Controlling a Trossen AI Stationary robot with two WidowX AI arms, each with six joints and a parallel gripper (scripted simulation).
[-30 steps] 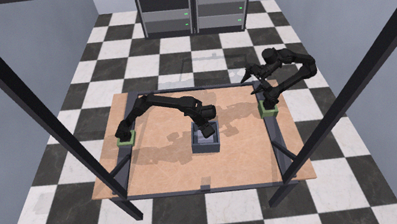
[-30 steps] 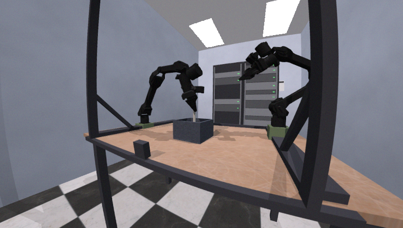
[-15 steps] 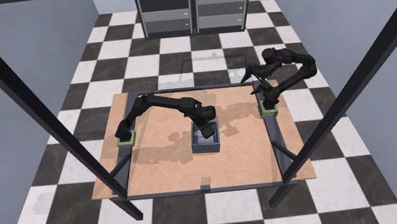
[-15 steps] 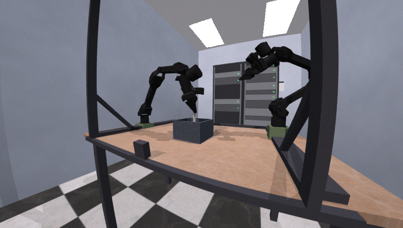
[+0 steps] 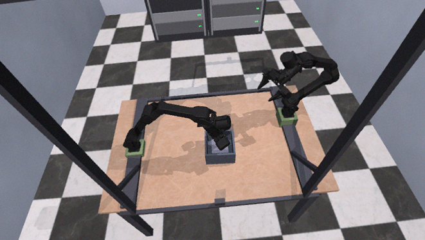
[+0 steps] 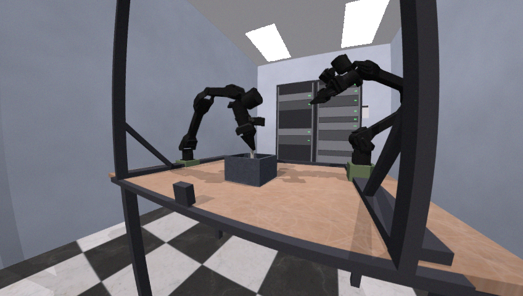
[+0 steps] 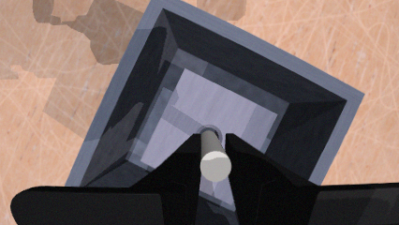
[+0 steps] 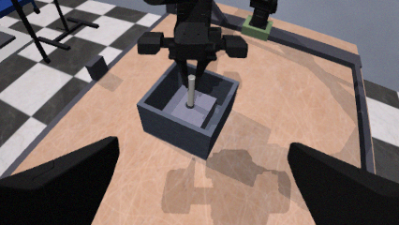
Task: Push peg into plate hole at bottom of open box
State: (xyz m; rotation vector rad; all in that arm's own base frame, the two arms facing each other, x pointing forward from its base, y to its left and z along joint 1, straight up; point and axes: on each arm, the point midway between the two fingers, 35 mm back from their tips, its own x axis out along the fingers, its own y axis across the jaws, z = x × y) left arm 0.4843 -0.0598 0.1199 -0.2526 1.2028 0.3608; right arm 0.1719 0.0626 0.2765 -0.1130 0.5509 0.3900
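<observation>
The white peg lies 5 cm below my left hand. From my left hand the other things lie so: box 13 cm below.
</observation>
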